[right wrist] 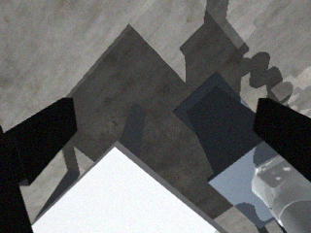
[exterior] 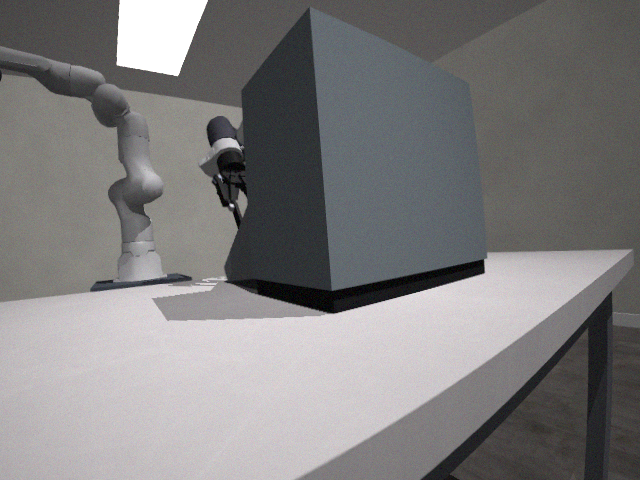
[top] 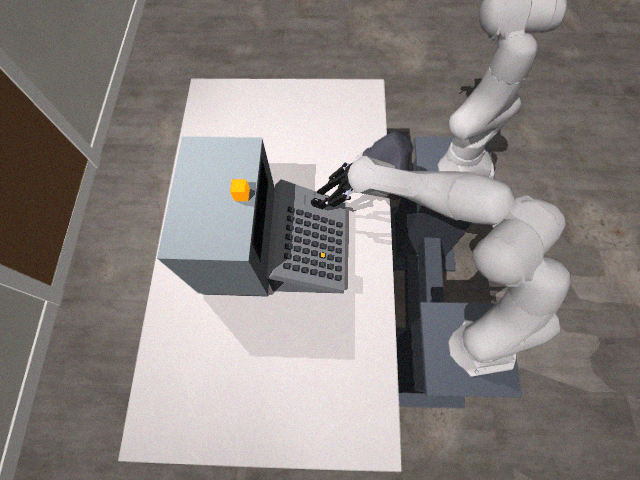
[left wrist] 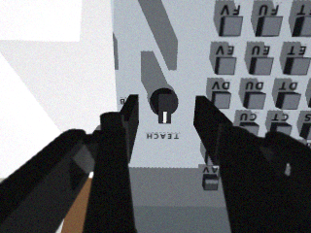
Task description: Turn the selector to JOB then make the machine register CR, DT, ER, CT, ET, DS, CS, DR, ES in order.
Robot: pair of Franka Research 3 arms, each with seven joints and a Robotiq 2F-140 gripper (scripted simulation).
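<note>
The black selector lies 4 cm below my left hand and 3 cm ahead of it. From my left hand the other things lie so: sloped key panel 11 cm to the left, 9 cm below, 5 cm ahead.
</note>
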